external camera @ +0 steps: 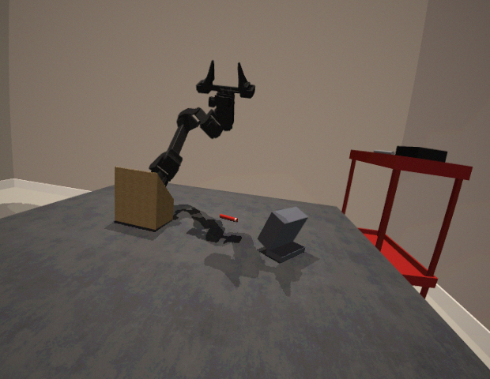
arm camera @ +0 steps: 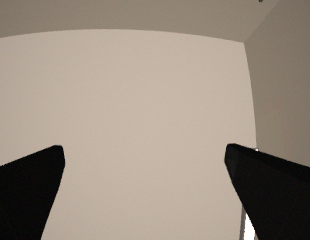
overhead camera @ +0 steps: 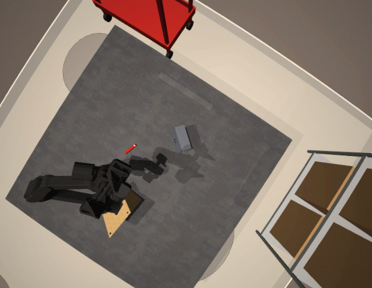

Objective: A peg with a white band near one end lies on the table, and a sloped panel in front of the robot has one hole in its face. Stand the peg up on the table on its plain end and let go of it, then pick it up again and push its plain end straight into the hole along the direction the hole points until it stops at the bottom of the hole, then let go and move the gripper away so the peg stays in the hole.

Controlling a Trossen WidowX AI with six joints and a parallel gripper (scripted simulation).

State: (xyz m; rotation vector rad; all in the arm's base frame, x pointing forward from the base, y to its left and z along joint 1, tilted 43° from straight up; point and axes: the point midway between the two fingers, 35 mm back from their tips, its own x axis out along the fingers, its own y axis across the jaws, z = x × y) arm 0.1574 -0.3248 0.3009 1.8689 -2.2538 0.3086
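My gripper tip is 560 mm above the red peg, 170 mm to the right of it and 60 mm short of it. From my gripper tip the other things lie so: grey sloped panel: 490 mm below, 240 mm ahead, 60 mm to the right.
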